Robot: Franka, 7 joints.
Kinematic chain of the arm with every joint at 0, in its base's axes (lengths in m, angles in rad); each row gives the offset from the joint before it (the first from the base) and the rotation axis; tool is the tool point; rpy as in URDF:
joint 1: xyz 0 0 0.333 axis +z
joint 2: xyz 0 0 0 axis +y
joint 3: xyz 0 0 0.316 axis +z
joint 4: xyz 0.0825 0 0 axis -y
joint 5: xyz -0.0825 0 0.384 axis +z
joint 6: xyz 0 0 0 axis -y
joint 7: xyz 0.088 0 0 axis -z
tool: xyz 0 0 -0.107 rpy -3.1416 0 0
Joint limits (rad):
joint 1: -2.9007..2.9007
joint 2: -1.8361..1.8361
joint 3: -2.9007..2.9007
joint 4: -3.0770..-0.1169
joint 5: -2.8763..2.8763
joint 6: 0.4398..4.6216
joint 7: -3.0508..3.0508
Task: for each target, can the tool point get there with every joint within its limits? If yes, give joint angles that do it. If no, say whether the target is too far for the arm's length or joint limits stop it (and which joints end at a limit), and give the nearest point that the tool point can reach.
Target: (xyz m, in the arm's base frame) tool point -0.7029 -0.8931 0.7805
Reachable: no: too far | nearest point -0.4937 -0.6273 0.6473 | short by 0.364 m
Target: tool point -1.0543 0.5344 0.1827
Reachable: no: too far | nearest point -0.7591 0.3848 0.2248 | short by 0.334 m
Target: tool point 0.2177 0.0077 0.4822
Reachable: yes | joints 1.1568 -0.9928 -0.3510 -2.7858 1.9578 4.2974 1.6619
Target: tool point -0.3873 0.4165 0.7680
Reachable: yes | joints -1.0628 -0.7339 -1.6652 -0.6103 0.9145 4.3058 1.6654
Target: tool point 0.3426 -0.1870 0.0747
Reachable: yes | joints 1.4952 -1.0078 -2.1008 -2.3777 1.9132 3.1383 -1.0553
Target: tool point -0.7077 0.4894 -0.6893
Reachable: no: too far | nearest point -0.4766 0.3296 -0.2706 | short by 0.504 m
